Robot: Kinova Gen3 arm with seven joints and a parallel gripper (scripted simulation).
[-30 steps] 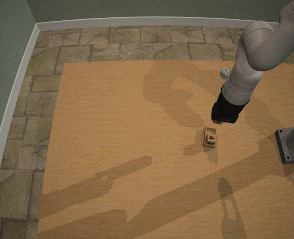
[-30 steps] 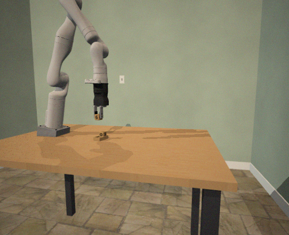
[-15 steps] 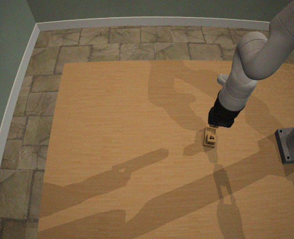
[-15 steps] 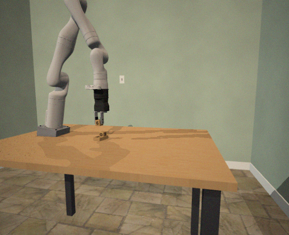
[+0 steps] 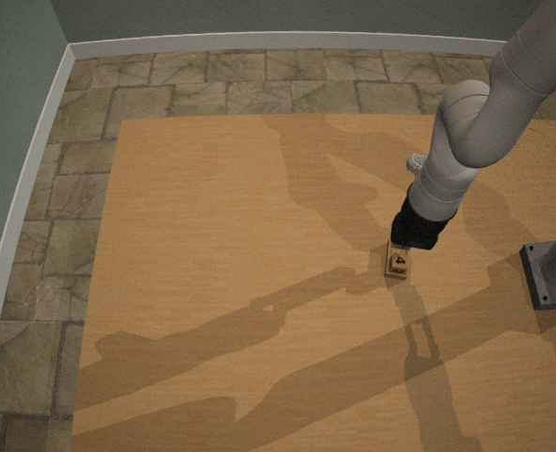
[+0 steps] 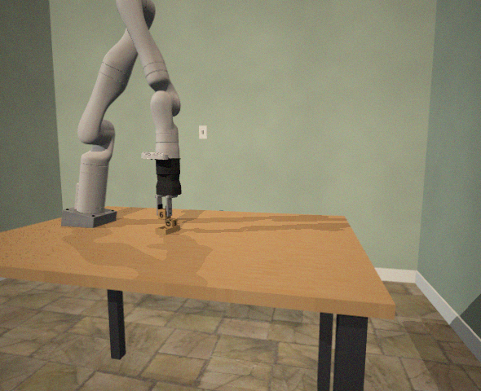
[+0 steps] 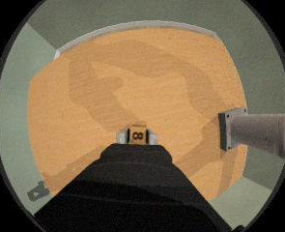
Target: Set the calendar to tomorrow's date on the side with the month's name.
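Right now my hand is 20 mm to the right of the tray and 60 mm above it.
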